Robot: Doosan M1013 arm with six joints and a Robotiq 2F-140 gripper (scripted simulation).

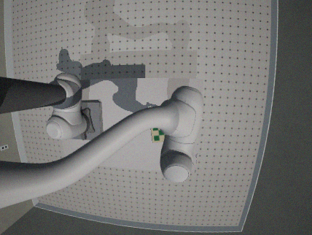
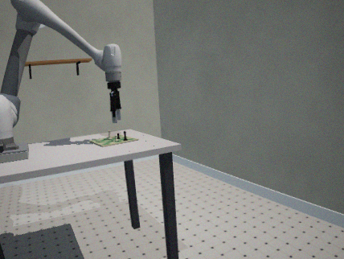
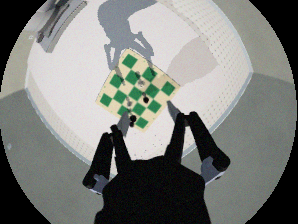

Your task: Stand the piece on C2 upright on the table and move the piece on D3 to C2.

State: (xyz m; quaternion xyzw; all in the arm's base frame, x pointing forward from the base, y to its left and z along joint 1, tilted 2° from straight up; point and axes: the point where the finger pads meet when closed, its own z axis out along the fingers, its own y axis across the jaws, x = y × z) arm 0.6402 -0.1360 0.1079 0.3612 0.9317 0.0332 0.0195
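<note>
My gripper is now 40 mm past the pale piece, 30 mm to the right of it and 100 mm above it. The rest, counted from my hand: chessboard: 40 mm behind, 130 mm below.
</note>
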